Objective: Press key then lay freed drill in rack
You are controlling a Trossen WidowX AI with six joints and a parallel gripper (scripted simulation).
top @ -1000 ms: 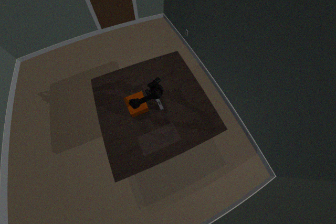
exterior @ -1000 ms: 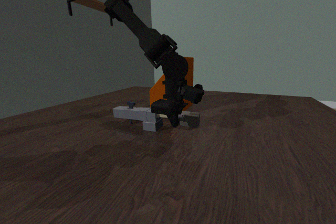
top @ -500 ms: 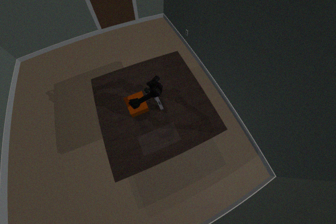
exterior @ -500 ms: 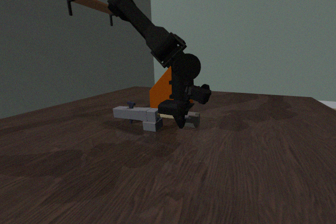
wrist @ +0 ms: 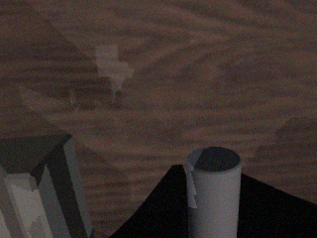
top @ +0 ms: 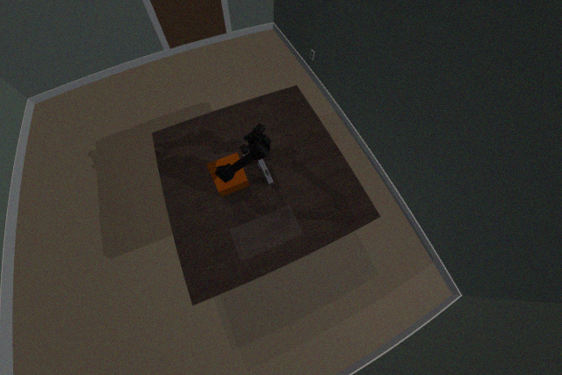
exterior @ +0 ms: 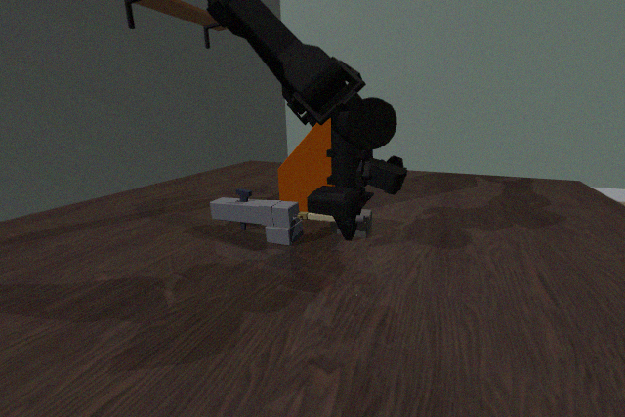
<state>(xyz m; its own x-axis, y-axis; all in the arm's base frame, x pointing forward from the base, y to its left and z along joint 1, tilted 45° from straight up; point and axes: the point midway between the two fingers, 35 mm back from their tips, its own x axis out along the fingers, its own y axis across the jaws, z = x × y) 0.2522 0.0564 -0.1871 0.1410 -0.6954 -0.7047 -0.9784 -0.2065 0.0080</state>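
Now: the drill 4 cm to the right of my gripper tip, 3 cm above it and 1 cm ahead of it. From my gripper tip the other things lie so: rack (7 cm behind, 3 cm to the right); dark key (21 cm to the right, 3 cm ahead, 3 cm above); grey housing (18 cm to the right, 3 cm ahead, 1 cm above).
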